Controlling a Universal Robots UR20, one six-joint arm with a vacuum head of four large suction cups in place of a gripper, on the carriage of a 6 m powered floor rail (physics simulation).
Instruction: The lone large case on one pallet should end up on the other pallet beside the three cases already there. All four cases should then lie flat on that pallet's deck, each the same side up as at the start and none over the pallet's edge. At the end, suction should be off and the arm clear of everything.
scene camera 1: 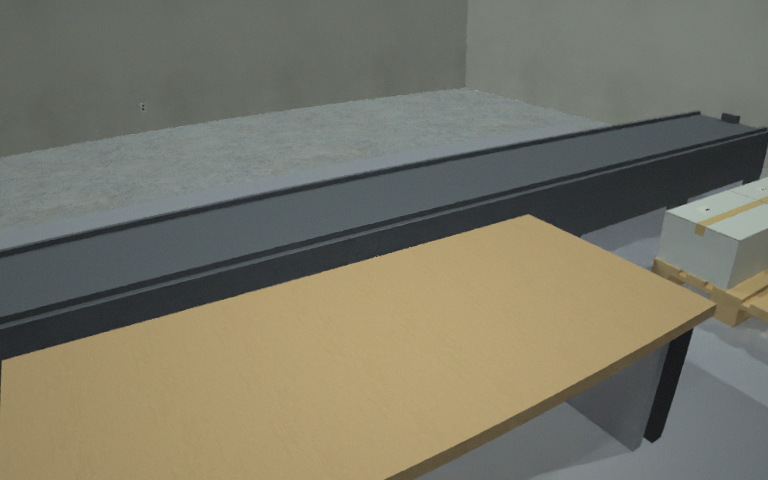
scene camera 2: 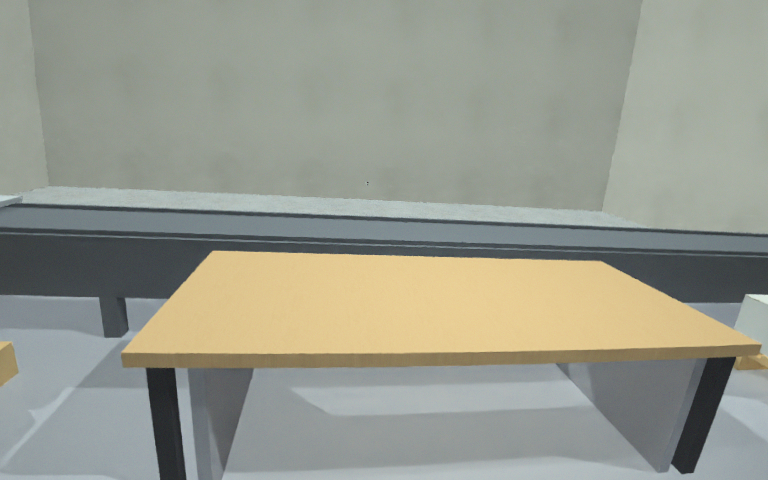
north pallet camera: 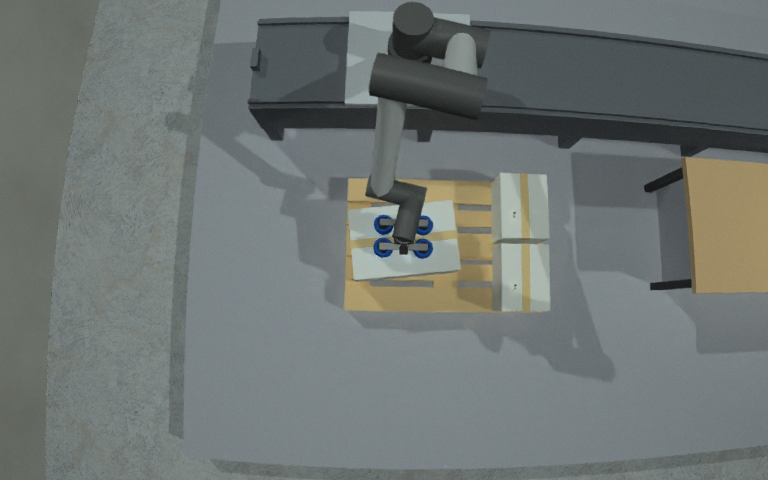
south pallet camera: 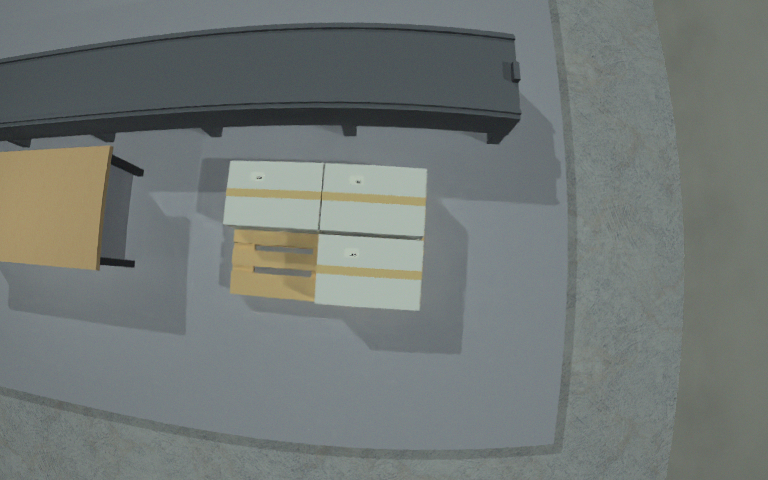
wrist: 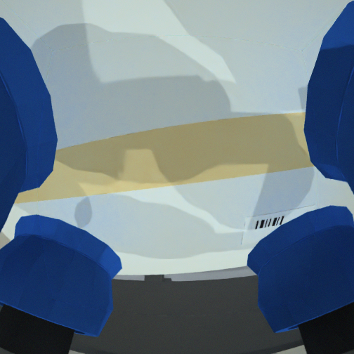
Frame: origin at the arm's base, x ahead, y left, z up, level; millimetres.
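Seen in the pictures: arm's base at its link origin: [north pallet camera: 409, 56].
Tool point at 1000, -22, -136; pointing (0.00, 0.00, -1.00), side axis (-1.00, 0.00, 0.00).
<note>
Offsets run from my tool point to a thing's top centre, as dx, dy, dz. Level surfaces: height alone.
The lone large case [north pallet camera: 365, 266] [wrist: 165, 100] lies flat and slightly turned on the north pallet [north pallet camera: 419, 302]. My suction head [north pallet camera: 403, 236] [wrist: 177, 185] has its four blue cups over this case. In the wrist view shadows fall on the case between and beside the cups, so it looks open, close above the top; the gap is hard to judge. On the south pallet [south pallet camera: 243, 283] [scene camera 1: 730, 308], three large cases lie flat: back left [south pallet camera: 274, 212], back right [south pallet camera: 373, 217] and front right [south pallet camera: 368, 291]. Its front left quarter shows bare slats.
Two smaller cases @[-203, +692, -54] [north pallet camera: 509, 198] @[+202, +692, -66] [north pallet camera: 509, 266] stand along the north pallet's table-side end. A wooden table @[dz +96] [scene camera 1: 368, 339] [scene camera 2: 396, 305] [north pallet camera: 730, 226] [south pallet camera: 50, 209] stands between the pallets. The dark rail [scene camera 1: 368, 186] [north pallet camera: 566, 73] [south pallet camera: 283, 67] runs behind them, with the white carriage [north pallet camera: 362, 39] near its north end.
</note>
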